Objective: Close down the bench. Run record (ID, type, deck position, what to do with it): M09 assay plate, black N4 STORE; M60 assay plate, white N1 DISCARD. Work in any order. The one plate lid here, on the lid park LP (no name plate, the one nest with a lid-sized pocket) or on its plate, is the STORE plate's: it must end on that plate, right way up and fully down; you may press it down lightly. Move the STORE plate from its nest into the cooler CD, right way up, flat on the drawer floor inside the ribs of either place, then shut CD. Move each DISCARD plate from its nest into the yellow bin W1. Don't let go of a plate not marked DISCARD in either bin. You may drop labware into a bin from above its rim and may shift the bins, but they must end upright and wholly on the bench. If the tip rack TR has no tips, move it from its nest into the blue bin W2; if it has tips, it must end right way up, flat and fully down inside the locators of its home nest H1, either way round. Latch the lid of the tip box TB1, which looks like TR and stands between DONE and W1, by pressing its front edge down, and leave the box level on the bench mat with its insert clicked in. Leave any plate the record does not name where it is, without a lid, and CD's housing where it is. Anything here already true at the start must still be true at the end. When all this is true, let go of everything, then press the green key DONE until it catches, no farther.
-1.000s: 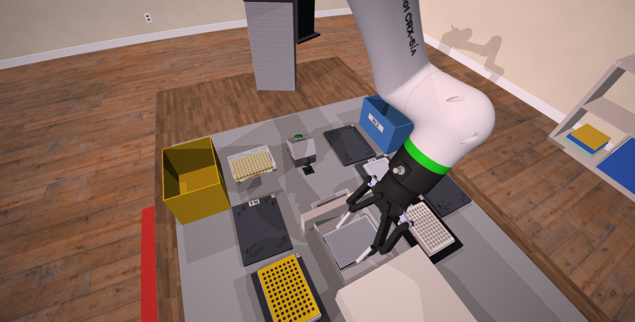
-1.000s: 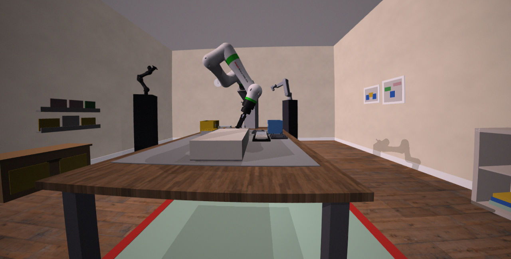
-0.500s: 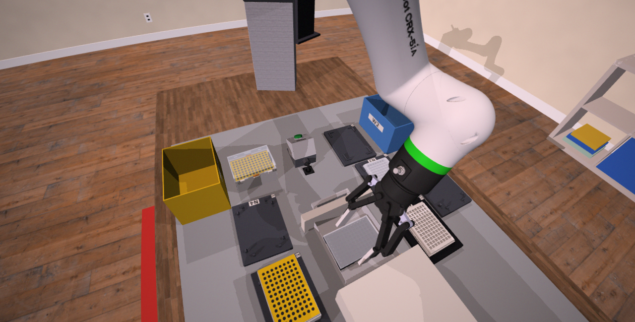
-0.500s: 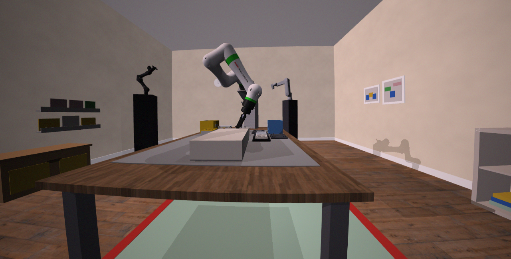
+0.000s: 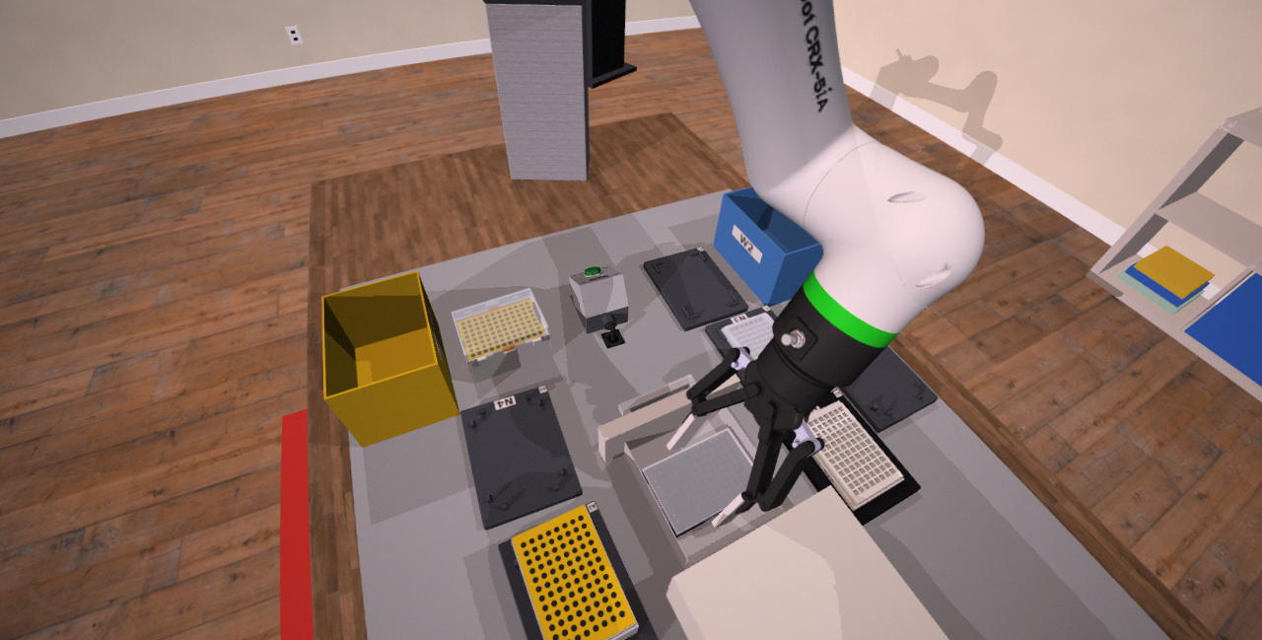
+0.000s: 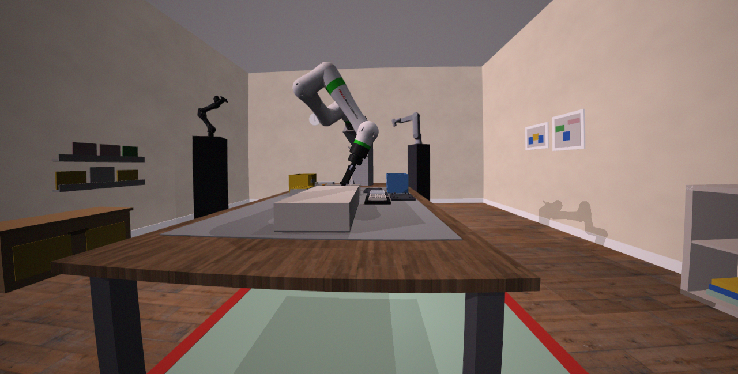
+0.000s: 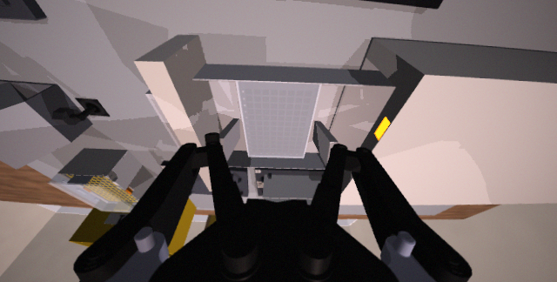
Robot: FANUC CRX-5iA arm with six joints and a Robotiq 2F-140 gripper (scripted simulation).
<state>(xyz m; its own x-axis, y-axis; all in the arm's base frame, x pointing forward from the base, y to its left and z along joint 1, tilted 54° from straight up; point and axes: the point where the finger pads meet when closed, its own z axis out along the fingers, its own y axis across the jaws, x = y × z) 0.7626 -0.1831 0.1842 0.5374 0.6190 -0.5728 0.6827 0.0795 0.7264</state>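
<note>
My hand is 20 mm above the lid. From my hand the other things lie so: cooler drawer (40 mm ahead, 10 mm to the right, 20 mm below); cooler CD (150 mm ahead, 60 mm to the right, 10 mm below); nest N2 (30 mm behind, 190 mm to the right, 40 mm below).
</note>
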